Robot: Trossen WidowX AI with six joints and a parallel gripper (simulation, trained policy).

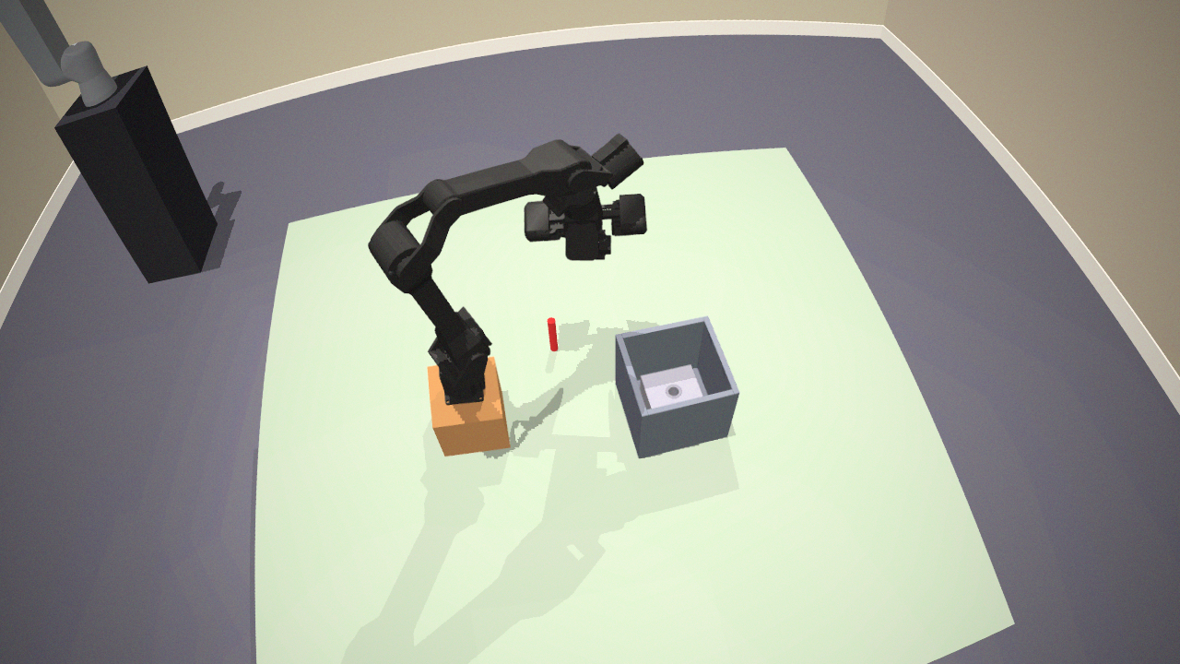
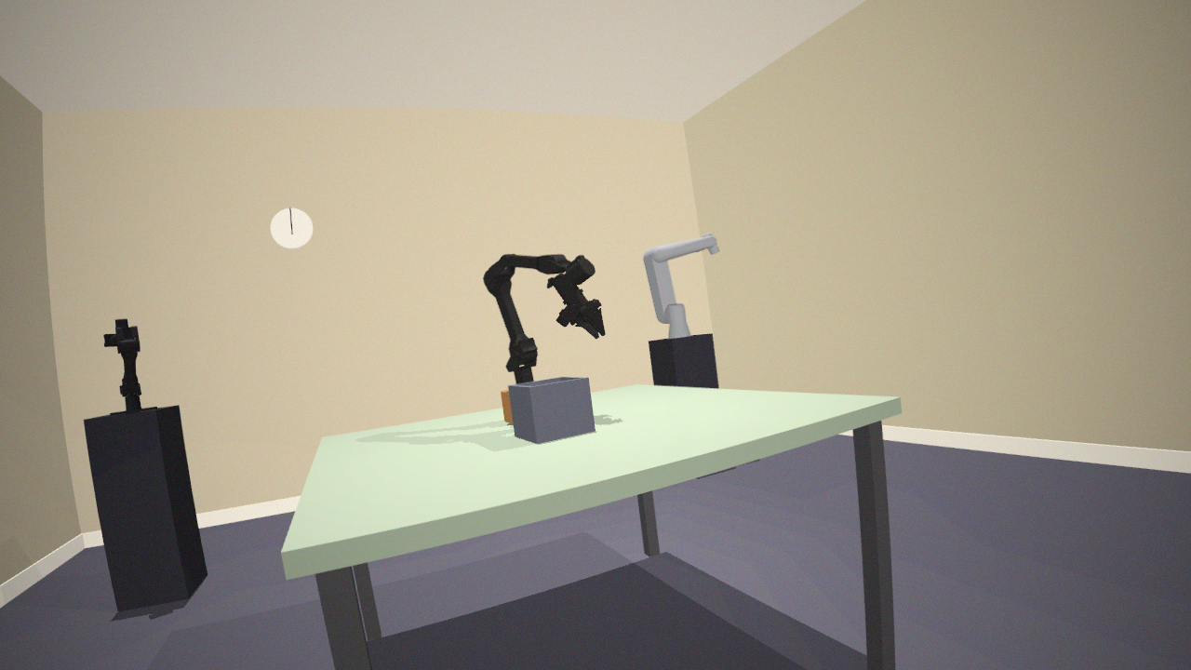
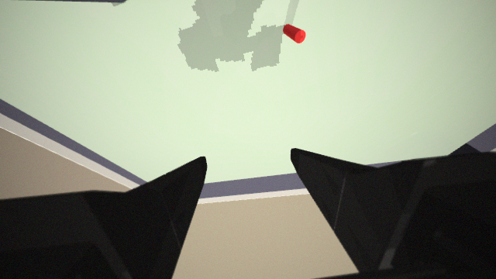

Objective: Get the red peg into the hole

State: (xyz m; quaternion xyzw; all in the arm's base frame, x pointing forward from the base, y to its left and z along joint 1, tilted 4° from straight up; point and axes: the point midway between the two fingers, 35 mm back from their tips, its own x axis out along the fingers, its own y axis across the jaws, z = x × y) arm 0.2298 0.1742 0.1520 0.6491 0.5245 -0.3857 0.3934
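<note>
The red peg is 19 cm below my gripper tip, 8 cm behind it and 5 cm to the right of it. Also, from my gripper tip: pale plate (21 cm to the right, 19 cm below, 11 cm ahead).
</note>
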